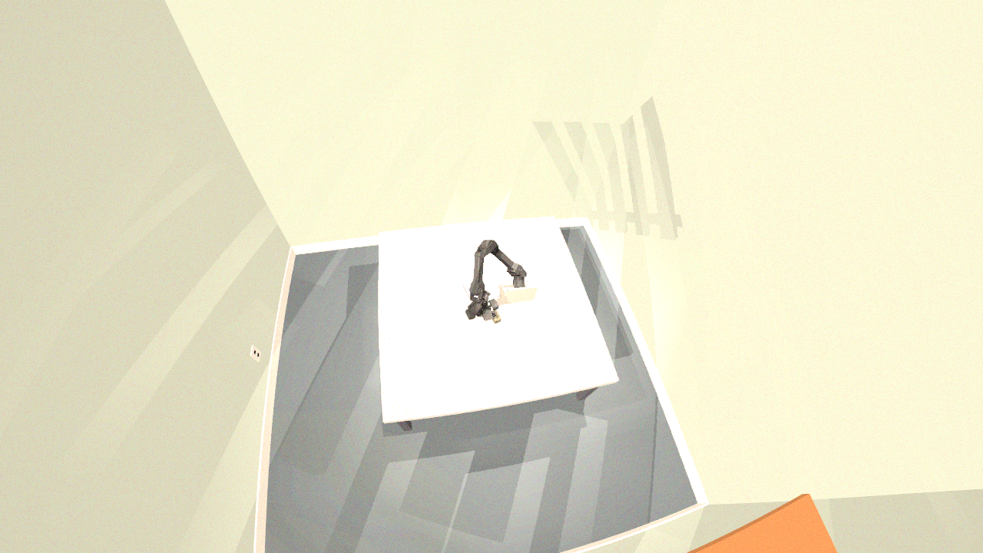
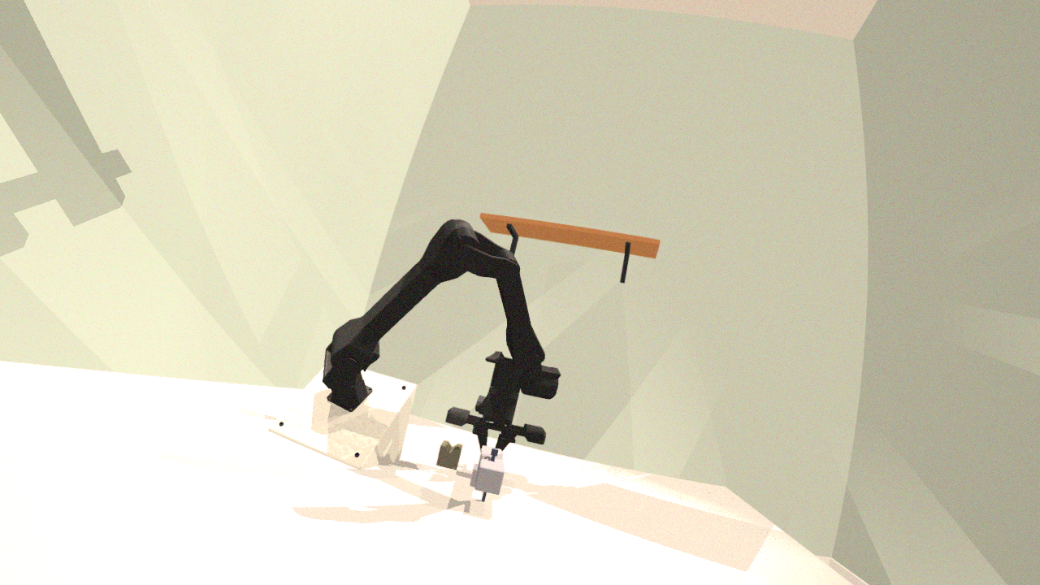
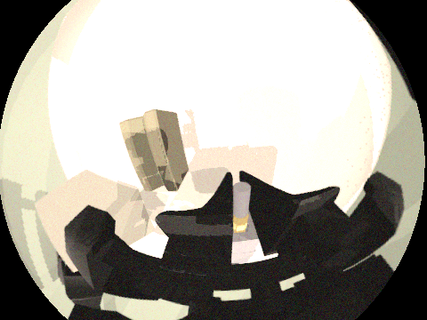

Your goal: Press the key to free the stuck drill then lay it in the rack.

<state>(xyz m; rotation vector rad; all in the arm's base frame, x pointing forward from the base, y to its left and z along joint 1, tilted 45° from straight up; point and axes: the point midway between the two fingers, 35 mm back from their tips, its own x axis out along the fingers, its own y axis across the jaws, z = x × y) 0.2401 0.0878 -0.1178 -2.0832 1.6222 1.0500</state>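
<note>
Now: the drill 50 mm to the right of my gripper tip, 30 mm above it and 20 mm ahead of it. The rest, counted from my gripper tip: light grey box (120 mm to the right, 50 mm ahead, 20 mm above); rack (80 mm behind, 10 mm to the left); small dark key (140 mm to the right, 60 mm ahead, 40 mm above).
</note>
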